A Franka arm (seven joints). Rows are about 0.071 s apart.
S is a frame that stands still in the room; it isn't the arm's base.
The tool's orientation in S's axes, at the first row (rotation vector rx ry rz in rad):
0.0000 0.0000 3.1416
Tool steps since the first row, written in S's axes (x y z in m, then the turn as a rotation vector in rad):
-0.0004 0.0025 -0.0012 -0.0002 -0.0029 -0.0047
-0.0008 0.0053 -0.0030 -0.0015 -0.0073 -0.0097
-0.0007 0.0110 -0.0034 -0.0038 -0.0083 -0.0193
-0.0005 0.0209 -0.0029 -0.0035 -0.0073 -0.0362
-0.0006 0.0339 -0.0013 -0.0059 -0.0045 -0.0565
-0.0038 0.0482 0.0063 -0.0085 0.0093 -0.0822
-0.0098 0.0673 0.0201 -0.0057 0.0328 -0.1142
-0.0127 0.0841 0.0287 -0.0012 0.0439 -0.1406
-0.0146 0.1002 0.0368 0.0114 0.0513 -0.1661
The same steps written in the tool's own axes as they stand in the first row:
0.0004 -0.0025 -0.0012 0.0002 0.0029 -0.0047
0.0008 -0.0053 -0.0030 0.0015 0.0073 -0.0097
0.0007 -0.0110 -0.0034 0.0038 0.0083 -0.0193
0.0005 -0.0209 -0.0029 0.0035 0.0073 -0.0362
0.0006 -0.0339 -0.0013 0.0059 0.0045 -0.0565
0.0038 -0.0482 0.0063 0.0085 -0.0093 -0.0822
0.0098 -0.0673 0.0201 0.0057 -0.0328 -0.1142
0.0127 -0.0841 0.0287 0.0012 -0.0439 -0.1406
0.0146 -0.1002 0.0368 -0.0114 -0.0513 -0.1661

